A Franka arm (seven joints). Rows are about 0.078 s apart.
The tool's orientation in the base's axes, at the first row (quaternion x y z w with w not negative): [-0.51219 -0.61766 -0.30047 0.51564]
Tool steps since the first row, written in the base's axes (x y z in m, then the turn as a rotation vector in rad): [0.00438 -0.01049 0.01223 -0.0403 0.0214 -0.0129]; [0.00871 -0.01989 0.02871 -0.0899 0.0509 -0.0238]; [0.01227 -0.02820 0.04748 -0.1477 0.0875 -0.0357]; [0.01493 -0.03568 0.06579 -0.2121 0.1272 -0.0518]
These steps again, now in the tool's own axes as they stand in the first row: [0.00842 -0.00088 -0.01439 -0.0076 -0.0297 0.0362]; [0.02119 -0.00216 -0.02901 -0.0111 -0.0660 0.0822]; [0.03645 -0.00420 -0.04306 -0.0138 -0.1078 0.1376]; [0.05148 -0.00678 -0.05593 -0.0198 -0.1543 0.1991]
